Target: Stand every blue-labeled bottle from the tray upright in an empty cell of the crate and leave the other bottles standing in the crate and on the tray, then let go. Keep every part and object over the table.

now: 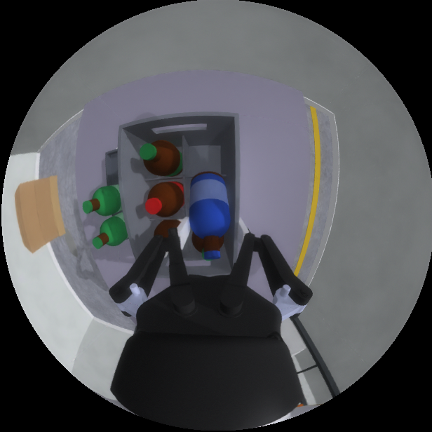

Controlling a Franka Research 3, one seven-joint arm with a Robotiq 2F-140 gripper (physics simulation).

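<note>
The blue-labeled bottle (209, 212) lies or leans steeply along the right column of the grey crate (237, 150), with its blue cap toward me, over another brown bottle (201, 242) in the near right cell. My gripper (212, 223) is partly open, with its fingers on either side of the blue-labeled bottle's neck end; a gap shows at the right finger. A green-capped bottle (162, 157), a red-capped bottle (166, 199) and a partly hidden brown bottle (167, 228) stand in the left column. The far right cell is empty. Two green bottles (108, 200) (114, 230) stand on the dark tray (112, 172).
The crate stands on the lilac table top (272, 165), close beside the tray. A yellow stripe (317, 160) runs along the right side. A tan box (39, 212) is beyond the left edge. A dark rail (317, 357) shows at the lower right.
</note>
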